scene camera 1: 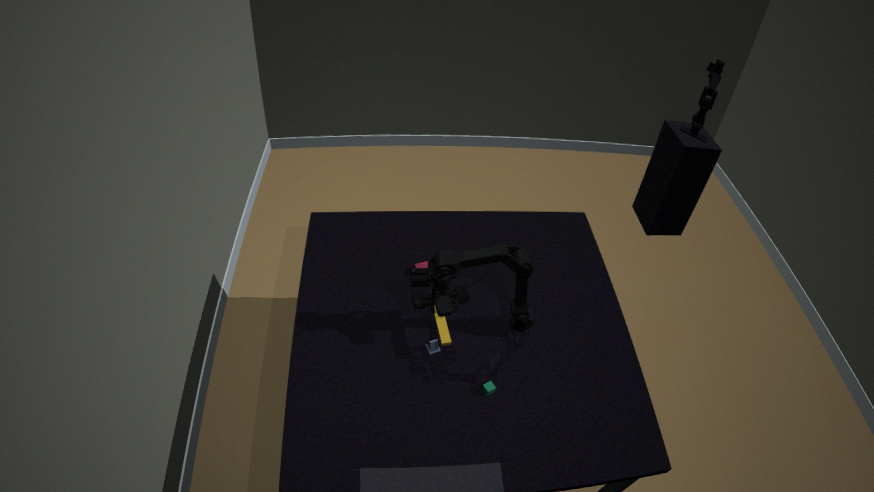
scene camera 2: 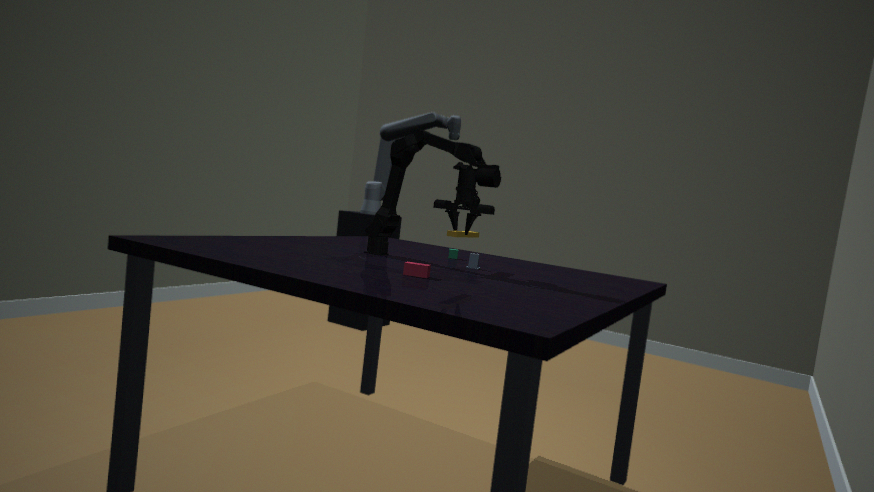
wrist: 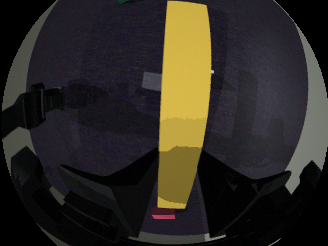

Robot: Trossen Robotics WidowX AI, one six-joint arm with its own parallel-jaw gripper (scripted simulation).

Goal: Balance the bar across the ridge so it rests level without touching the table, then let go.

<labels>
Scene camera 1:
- gripper: 438, 312
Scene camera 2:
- gripper: 460, 234
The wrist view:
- gripper: 179, 153
</labels>
